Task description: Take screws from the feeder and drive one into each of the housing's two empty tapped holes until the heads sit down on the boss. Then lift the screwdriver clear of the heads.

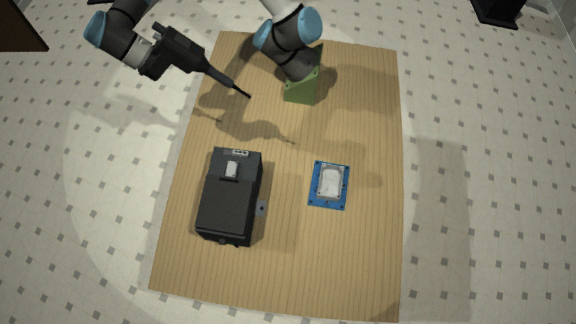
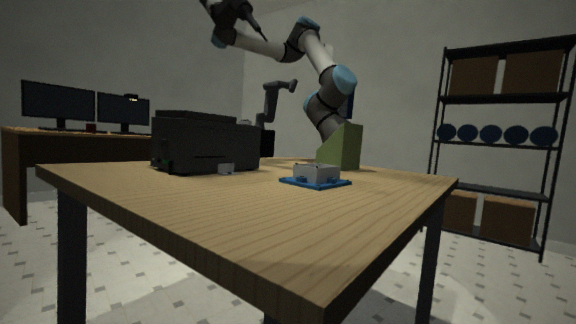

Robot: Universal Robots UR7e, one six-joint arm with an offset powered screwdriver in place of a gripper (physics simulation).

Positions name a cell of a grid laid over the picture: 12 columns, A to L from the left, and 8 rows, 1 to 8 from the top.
In view: a screw feeder (image 2: F4).
The screw feeder shows as well in image 1 (image 1: F5).
